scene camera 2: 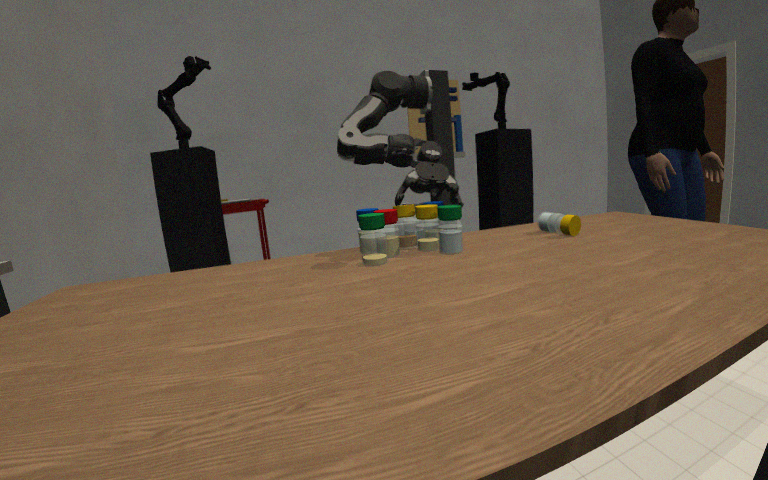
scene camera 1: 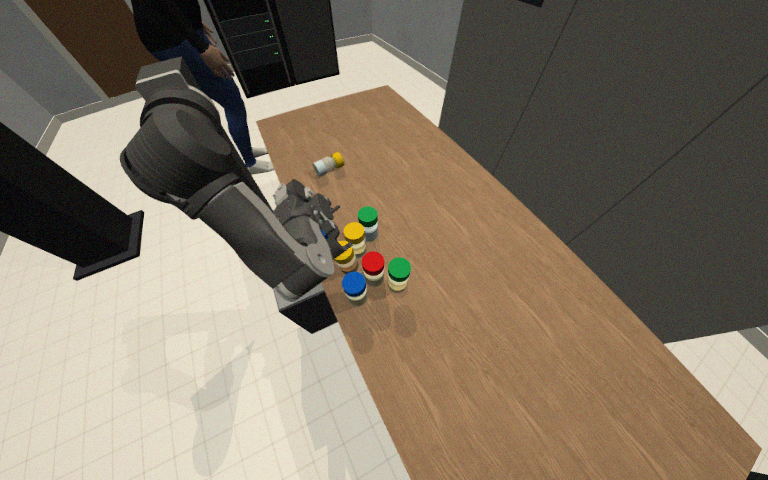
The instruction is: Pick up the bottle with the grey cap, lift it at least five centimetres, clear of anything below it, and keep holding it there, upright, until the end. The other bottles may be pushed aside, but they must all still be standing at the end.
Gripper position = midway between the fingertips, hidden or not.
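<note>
A green-capped bottle (scene camera 2: 373,240) is there in the scene. I can see a yellow-capped bottle (scene camera 2: 557,223) and another yellow-capped bottle (scene camera 2: 427,226), and along with these a blue-capped bottle (scene camera 1: 354,284). My own gripper (scene camera 2: 429,206) is visible to me as well, and that same gripper (scene camera 1: 338,230) appears from another view.
</note>
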